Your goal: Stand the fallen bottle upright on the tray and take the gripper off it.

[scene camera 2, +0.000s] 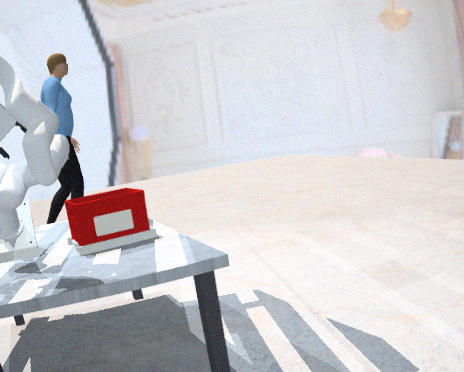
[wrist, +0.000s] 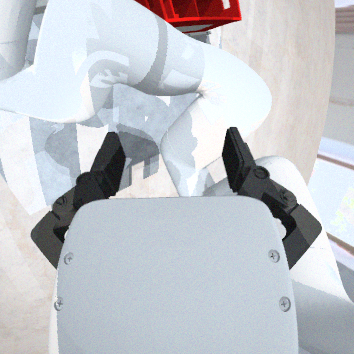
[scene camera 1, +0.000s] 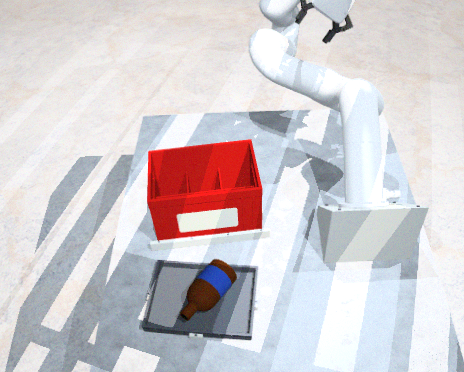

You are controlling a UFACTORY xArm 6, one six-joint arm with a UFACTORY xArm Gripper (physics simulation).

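Frame: origin at the arm's base, x back, y right, z up, level; millimetres.
Where they show: gripper, fingertip midpoint: [scene camera 2: 18,146] [wrist: 171,141] [scene camera 1: 310,33]; arm's base, origin of the base link: [scene camera 2: 9,226] [scene camera 1: 363,206].
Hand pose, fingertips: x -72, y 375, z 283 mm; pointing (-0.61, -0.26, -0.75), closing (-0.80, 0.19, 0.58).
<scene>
Each offset is from my fingertips to the top centre of the thing. "spot": to the spot under its first point. Level surfaces: height alone.
A brown bottle @(dx -334, dy -526, dz -321 mm) [scene camera 1: 212,285] with a blue band lies on its side on the dark grey tray @(spot: dx -435, dy -515, dz -395 mm) [scene camera 1: 164,300], in scene camera 1. Its neck points to the lower left and its base to the upper right, where it overlaps the tray's back rim in this view. My gripper [scene camera 1: 313,30] [wrist: 171,141] is open and empty, high up and far from the bottle, above the far side of the table. Dark parts of its fingers show at the left edge of scene camera 2. Bottle and tray do not show in scene camera 2 or the wrist view.
A red crate @(dx -316, dy -249, dz -225 mm) [scene camera 1: 205,200] [scene camera 2: 107,218] [wrist: 200,20] with dividers stands behind the tray, with a pale strip @(spot: dx -313, dy -353, dz -381 mm) [scene camera 1: 210,240] along its front. My arm's base block [scene camera 1: 370,232] stands right of the crate on the table @(dz -400 mm) [scene camera 1: 295,320] [scene camera 2: 175,255]. A person [scene camera 2: 60,107] in blue stands beyond the table.
</scene>
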